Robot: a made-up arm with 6 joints. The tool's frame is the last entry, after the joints.
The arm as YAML. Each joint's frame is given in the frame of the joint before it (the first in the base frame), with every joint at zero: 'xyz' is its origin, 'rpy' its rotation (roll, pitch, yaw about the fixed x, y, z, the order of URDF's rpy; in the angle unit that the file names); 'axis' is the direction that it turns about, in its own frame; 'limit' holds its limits. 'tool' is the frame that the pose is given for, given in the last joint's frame.
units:
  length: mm
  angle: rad
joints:
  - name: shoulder
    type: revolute
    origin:
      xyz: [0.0, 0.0, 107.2]
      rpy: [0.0, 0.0, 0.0]
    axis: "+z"
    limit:
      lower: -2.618
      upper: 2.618
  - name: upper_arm
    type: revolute
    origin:
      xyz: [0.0, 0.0, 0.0]
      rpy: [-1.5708, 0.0, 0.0]
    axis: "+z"
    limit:
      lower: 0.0
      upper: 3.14
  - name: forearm
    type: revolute
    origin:
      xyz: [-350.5, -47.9, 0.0]
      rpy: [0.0, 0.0, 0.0]
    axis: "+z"
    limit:
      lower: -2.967
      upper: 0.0
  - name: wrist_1
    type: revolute
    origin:
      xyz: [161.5, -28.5, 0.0]
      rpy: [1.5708, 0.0, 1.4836]
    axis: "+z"
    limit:
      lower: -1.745
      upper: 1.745
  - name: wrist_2
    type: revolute
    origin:
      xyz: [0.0, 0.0, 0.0]
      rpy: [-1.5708, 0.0, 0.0]
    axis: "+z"
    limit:
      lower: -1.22
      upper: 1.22
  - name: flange
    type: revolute
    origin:
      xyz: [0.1, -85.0, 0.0]
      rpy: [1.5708, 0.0, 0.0]
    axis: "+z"
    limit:
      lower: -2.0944
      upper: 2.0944
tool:
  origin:
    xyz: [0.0, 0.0, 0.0]
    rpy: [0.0, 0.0, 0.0]
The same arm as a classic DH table. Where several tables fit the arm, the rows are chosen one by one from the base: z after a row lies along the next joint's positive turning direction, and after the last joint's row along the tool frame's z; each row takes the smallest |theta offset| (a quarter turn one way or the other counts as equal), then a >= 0, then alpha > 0; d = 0 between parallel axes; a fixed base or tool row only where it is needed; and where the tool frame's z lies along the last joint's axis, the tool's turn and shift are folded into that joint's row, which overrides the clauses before.
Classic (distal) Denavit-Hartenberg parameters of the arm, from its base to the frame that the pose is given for. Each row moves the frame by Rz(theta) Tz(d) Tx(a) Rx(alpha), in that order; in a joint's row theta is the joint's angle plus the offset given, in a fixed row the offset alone. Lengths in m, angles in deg.
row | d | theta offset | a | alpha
shoulder | 0.1072 | 0 | 0 | -90
upper_arm | 0 | 7.78 | -0.3538 | 0
forearm | 0 | 77.22 | -0.0143 | 90
wrist_1 | 0.1634 | 0 | 0 | -90
wrist_2 | 0 | 0 | 0.0001 | 90
flange | 0.085 | 0 | 0 | 0
Joint limits (deg, base to tool): -150..150 0..179.91 -170..0 -99.98..99.98 -69.9..69.9 -120..120

